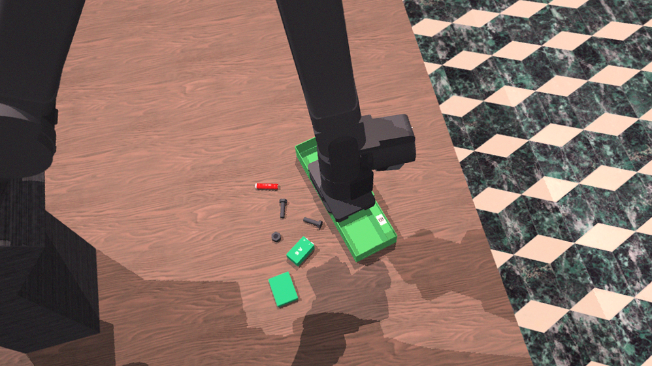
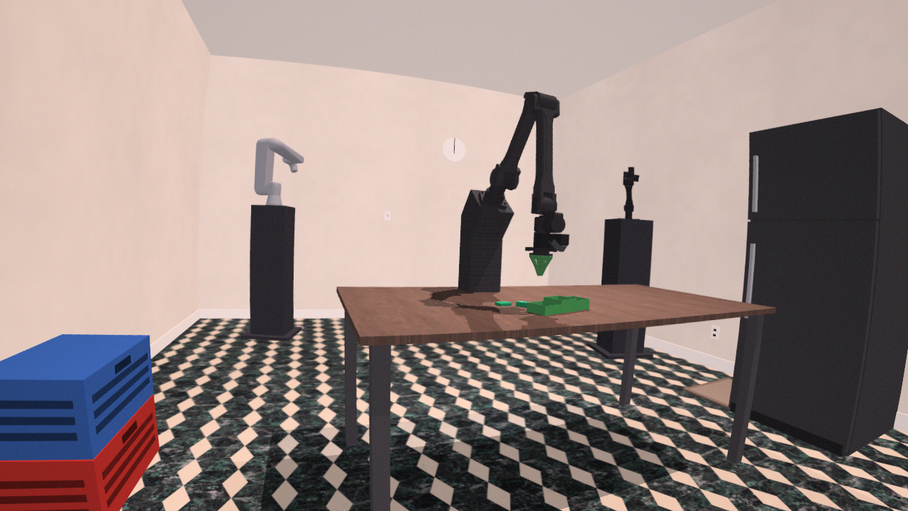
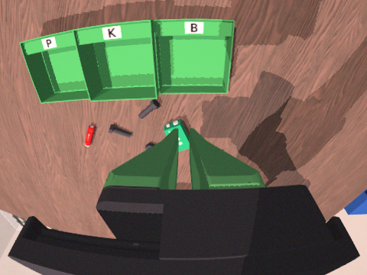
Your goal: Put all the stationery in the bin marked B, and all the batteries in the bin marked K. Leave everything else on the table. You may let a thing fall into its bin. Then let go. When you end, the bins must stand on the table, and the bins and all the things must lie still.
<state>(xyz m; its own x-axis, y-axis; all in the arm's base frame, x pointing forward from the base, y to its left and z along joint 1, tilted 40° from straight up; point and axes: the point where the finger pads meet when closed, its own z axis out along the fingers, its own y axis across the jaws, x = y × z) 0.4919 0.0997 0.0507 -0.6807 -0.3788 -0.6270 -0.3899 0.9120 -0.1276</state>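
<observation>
Now: hand 80 mm to the right of the joined green bins and 110 mm above it. From my hand the other things lie so: green 9V battery: 70 mm behind, 30 mm to the right, 120 mm below; black nut: 130 mm behind, 10 mm to the right, 130 mm below; flat green pad: 100 mm behind, 100 mm to the right, 130 mm below.
</observation>
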